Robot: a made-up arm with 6 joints.
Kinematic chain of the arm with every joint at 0, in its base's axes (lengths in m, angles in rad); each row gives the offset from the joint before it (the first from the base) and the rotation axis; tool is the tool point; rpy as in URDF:
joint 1: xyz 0 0 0.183 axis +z
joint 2: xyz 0 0 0 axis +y
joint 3: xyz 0.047 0 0.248 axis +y
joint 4: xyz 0.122 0 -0.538 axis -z
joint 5: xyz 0 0 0 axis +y
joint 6: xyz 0.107 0 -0.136 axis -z
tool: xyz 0 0 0 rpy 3.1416 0 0
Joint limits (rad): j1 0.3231..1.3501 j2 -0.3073..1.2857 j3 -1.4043..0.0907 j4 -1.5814..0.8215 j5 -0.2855..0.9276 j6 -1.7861..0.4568
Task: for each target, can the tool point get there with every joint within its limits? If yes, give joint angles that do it. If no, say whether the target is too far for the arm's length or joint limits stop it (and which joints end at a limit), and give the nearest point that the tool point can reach.
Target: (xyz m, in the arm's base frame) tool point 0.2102 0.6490 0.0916
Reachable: yes | joints 1.2317 -0.0115 -0.8764 -0.8096 0.5255 -1.2191
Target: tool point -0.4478 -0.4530 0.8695
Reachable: no: joint limits stop it (at a limit: joint 2, joint 3, joint 5) | nearest point -0.2993 -0.3028 -0.0045 | short by 0.899 m
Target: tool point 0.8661 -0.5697 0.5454
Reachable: no: too far | nearest point 0.6400 0.1055 0.5454 | short by 0.712 m
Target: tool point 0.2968 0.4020 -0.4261
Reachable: yes | joints 0.8611 1.1626 -1.2101 -0.3590 0.0153 -0.5461
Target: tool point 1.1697 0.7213 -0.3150
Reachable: no: too far | nearest point 0.6664 0.4110 -0.1007 | short by 0.629 m
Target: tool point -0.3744 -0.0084 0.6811
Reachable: no: joint limits stop it (at a limit: joint 1, joint 2, joint 3, joint 5) | nearest point -0.4058 -0.1286 -0.0050 | short by 0.697 m
